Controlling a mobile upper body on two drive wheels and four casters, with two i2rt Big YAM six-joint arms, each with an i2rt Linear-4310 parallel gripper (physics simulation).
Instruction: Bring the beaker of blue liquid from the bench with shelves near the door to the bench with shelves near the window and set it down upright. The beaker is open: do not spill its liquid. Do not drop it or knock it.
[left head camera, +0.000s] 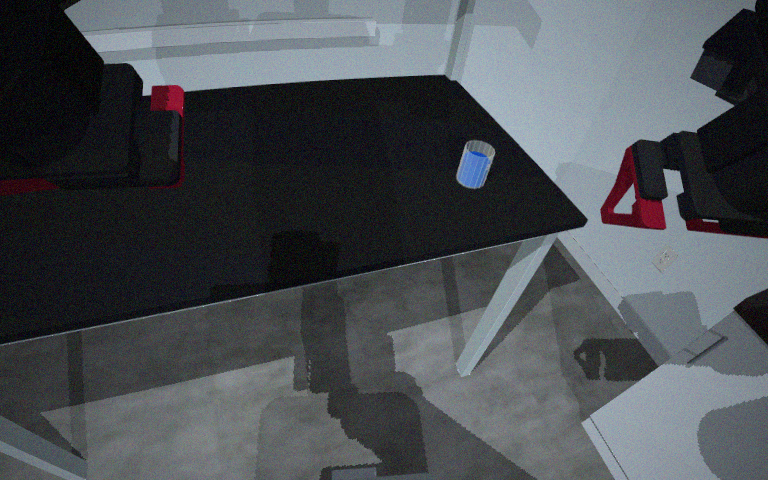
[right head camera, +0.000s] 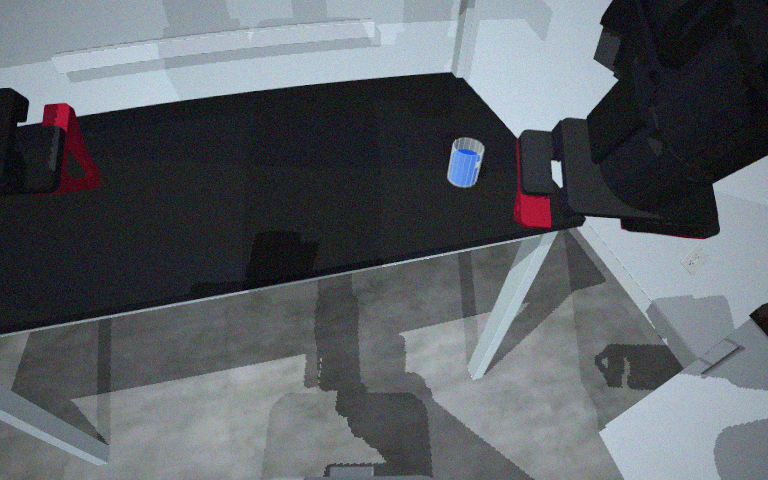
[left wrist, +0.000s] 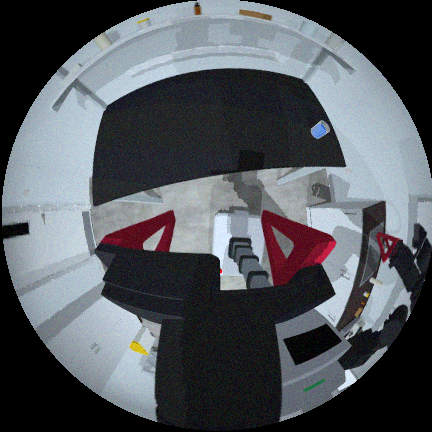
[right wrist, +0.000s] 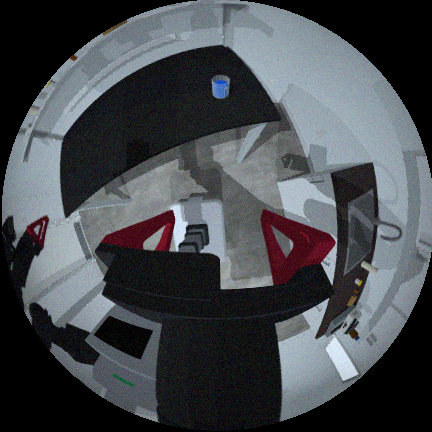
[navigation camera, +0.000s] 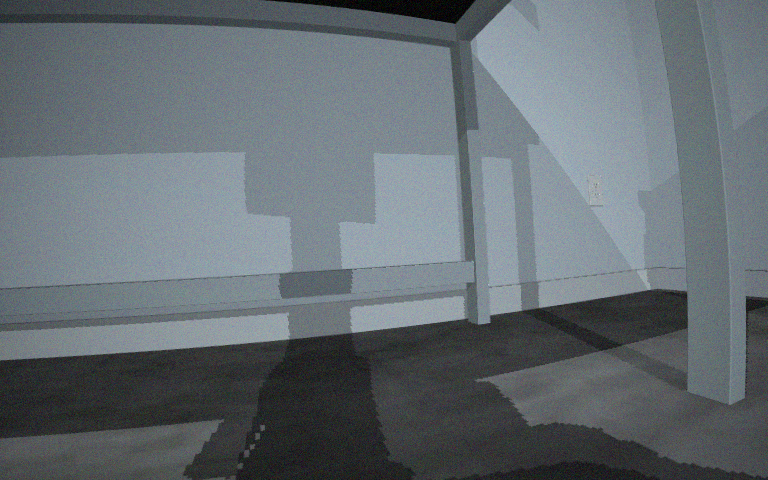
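Observation:
The open glass beaker of blue liquid (left head camera: 475, 165) (right head camera: 465, 164) (left wrist: 320, 130) (right wrist: 220, 87) stands upright on the black-topped bench (left head camera: 283, 158) (right head camera: 317, 169) (left wrist: 200, 120) (right wrist: 140, 120), near its right end. My left gripper (left wrist: 217, 214) is open and empty; in the left head camera it shows over the left part of the bench, well left of the beaker. My right gripper (right wrist: 217, 214) is open and empty; in both head cameras it shows to the right of the beaker, apart from it. The window bench cannot be made out.
A wall shelf above the bench holds an orange-brown bottle (left wrist: 197, 9) and a brown block (left wrist: 255, 14). Bench legs (left head camera: 504, 308) (right head camera: 512, 308) (navigation camera: 707, 226) reach the floor. A white cabinet (left head camera: 679, 418) with a dark counter (right wrist: 350, 177) and sink stands at the right.

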